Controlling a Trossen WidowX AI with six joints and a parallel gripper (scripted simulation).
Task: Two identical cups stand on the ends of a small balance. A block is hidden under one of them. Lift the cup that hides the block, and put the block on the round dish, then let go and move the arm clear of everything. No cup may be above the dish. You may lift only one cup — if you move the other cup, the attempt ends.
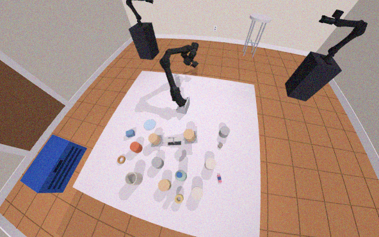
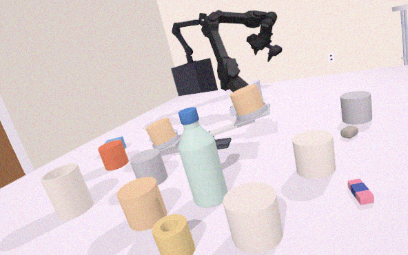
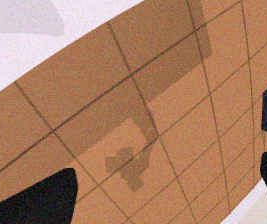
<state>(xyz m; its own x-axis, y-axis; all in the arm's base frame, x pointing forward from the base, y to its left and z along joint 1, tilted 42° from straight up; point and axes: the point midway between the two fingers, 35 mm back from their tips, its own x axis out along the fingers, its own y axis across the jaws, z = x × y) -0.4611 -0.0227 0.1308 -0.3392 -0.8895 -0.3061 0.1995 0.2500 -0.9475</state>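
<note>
Now: gripper tip 84 cm short of the tan cup, 7 cm above it and 1 cm to the right of it. Round my gripper tip: pale blue round dish: 71 cm ahead, 13 cm below, 10 cm to the right; then grey block: 83 cm ahead, 9 cm below, 3 cm to the left; then blue block: 84 cm ahead, 21 cm to the right, 11 cm below.
</note>
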